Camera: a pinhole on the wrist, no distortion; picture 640 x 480 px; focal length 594.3 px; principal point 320.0 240.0 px. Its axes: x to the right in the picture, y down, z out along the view. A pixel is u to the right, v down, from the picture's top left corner.
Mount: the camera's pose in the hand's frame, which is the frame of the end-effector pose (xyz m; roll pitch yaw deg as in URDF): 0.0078 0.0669 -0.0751 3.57 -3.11 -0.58
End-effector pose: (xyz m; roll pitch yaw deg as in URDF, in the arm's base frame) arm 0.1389 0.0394 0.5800 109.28 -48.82 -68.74
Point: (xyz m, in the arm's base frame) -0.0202 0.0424 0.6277
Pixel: 313.5 451.2
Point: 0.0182 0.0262 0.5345
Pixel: 159.3 169.8
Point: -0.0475 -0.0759 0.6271
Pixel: 469.4 289.6
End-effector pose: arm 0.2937 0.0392 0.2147 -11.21 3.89 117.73
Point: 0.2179 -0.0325 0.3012
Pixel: 212.4 326.6
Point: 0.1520 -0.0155 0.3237
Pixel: 357.7 448.3
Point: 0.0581 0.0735 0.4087
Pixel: 587.5 443.8
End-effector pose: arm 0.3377 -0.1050 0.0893 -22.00 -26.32 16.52
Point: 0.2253 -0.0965 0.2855
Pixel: 324.0 54.8
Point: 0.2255 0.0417 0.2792
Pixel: 384.3 311.5
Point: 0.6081 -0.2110 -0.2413
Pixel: behind the camera
